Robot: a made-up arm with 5 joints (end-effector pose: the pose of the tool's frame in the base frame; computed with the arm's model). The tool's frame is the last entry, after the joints. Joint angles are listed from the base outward.
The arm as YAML. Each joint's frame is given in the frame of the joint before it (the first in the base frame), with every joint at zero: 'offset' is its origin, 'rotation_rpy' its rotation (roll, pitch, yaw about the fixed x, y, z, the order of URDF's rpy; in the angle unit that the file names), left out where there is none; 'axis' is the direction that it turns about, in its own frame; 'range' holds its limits. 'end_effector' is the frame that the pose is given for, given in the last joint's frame.
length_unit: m
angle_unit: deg
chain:
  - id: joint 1
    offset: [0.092, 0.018, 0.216]
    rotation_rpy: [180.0, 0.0, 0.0]
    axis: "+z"
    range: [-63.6, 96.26]
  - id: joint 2
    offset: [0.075, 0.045, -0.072]
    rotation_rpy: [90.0, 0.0, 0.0]
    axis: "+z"
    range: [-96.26, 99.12]
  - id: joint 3
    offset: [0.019, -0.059, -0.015]
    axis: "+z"
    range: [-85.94, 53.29]
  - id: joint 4
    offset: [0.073, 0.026, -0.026]
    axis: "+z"
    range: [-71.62, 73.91]
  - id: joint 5
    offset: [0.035, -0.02, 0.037]
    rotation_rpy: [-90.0, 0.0, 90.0]
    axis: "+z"
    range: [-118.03, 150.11]
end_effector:
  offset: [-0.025, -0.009, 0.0]
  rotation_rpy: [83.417, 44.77, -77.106]
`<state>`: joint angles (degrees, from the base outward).
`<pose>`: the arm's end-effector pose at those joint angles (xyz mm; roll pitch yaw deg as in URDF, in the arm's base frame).
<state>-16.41 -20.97 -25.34 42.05 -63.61</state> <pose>276.8 2.2 426.4 31.28 -36.89 50.61</pose>
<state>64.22 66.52 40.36 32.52 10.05</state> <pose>99.8 -80.4 176.3 129.62 14.37 73.33</pose>
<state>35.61 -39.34 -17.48 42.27 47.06</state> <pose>191.7 -83.6 430.8 -64.34 24.70 -12.58</pose>
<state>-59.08 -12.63 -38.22 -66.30 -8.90</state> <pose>175.9 72.5 400.0 -133.35 -40.48 170.47</pose>
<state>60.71 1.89 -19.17 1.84 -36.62</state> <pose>138.0 -179.8 396.3 -1.14 -27.57 -13.56</pose>
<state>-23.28 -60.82 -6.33 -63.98 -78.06</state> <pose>153.8 -33.4 394.5 -112.71 -6.12 -174.17</pose>
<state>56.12 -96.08 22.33 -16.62 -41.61</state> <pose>51.4 -27.1 398.2 -97.04 -44.59 62.92</pose>
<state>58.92 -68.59 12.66 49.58 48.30</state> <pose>133.6 -98.1 406.7 -61.89 32.71 -34.93</pose>
